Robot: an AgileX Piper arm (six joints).
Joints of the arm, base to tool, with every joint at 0 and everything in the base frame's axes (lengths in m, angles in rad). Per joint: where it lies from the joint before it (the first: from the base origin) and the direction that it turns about. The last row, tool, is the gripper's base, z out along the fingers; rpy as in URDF.
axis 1: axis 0 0 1 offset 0 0 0.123
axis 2: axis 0 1 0 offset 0 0 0
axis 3: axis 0 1 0 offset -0.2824 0 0.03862
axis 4: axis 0.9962 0 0.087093 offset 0.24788 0 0.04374
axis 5: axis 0 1 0 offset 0 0 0
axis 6: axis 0.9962 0 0.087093 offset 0.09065 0 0.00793
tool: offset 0 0 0 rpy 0 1.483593 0
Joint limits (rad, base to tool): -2.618..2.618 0..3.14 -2.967..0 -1.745..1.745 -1.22..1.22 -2.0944..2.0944
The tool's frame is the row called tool.
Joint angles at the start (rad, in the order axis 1, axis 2, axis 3, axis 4, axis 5, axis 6):
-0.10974, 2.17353, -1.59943, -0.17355, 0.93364, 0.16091
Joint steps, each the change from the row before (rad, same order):
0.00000, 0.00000, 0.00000, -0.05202, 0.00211, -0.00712
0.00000, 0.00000, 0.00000, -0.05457, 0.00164, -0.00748
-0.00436, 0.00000, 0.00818, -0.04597, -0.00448, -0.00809
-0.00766, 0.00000, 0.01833, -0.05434, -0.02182, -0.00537
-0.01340, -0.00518, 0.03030, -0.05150, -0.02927, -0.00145
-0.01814, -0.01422, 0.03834, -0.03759, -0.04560, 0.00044
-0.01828, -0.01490, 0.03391, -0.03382, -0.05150, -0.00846
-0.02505, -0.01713, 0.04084, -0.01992, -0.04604, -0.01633
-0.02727, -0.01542, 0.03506, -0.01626, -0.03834, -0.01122
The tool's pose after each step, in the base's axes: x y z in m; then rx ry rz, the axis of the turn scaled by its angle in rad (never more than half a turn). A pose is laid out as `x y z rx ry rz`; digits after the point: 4 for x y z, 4 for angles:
0.4337 -0.0643 0.1475 0.2124 2.9694 -0.2809
0.4336 -0.0682 0.1484 0.1576 2.9674 -0.3509
0.4323 -0.0731 0.1473 0.1124 2.9672 -0.4091
0.4304 -0.0796 0.1442 0.0617 2.9582 -0.4719
0.4264 -0.0877 0.1406 0.0213 2.9486 -0.5266
0.4214 -0.0960 0.1388 -0.0042 2.9259 -0.5566
0.4174 -0.1038 0.1384 -0.0417 2.8953 -0.5795
0.4105 -0.1130 0.1368 -0.0685 2.8799 -0.5892
0.4034 -0.1228 0.1357 -0.0785 2.8682 -0.5970

